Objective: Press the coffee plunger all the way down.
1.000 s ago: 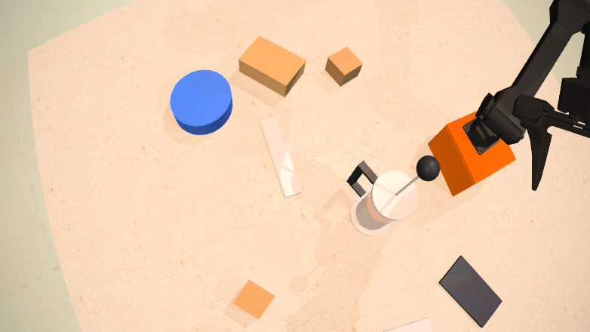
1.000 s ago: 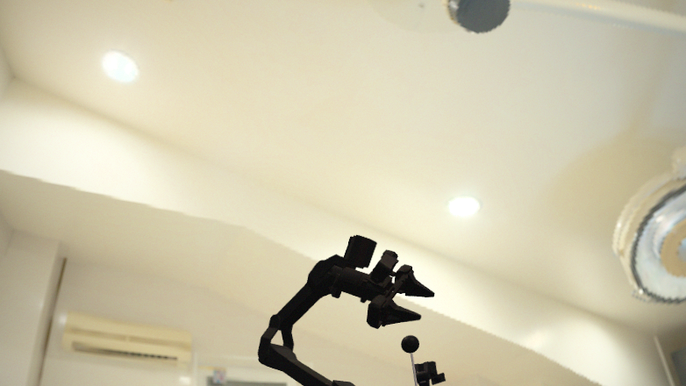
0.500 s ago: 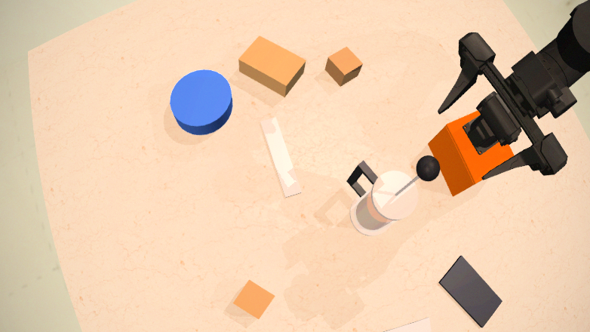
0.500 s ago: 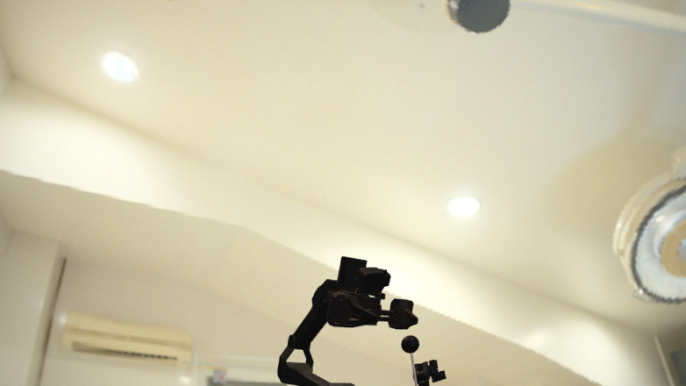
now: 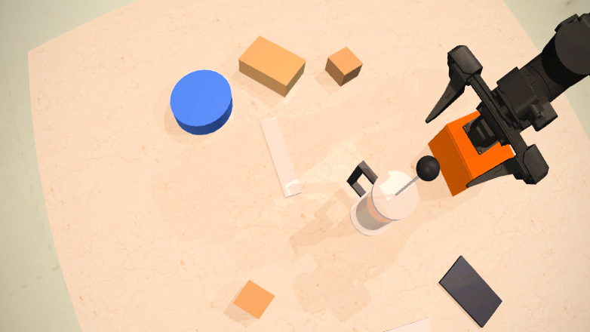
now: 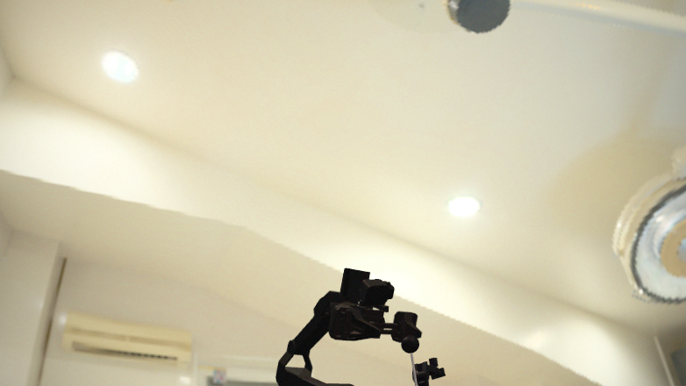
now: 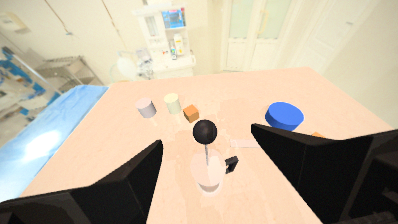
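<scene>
My gripper tip is 2 cm short of the coffee press, 2 cm to the left of it and 17 cm above it. Also, from my gripper tip: tan box (4 cm ahead, 34 cm to the right, 28 cm below); dark slab (8 cm behind, 25 cm to the left, 30 cm below); blue disc (20 cm ahead, 33 cm to the right, 28 cm below).
</scene>
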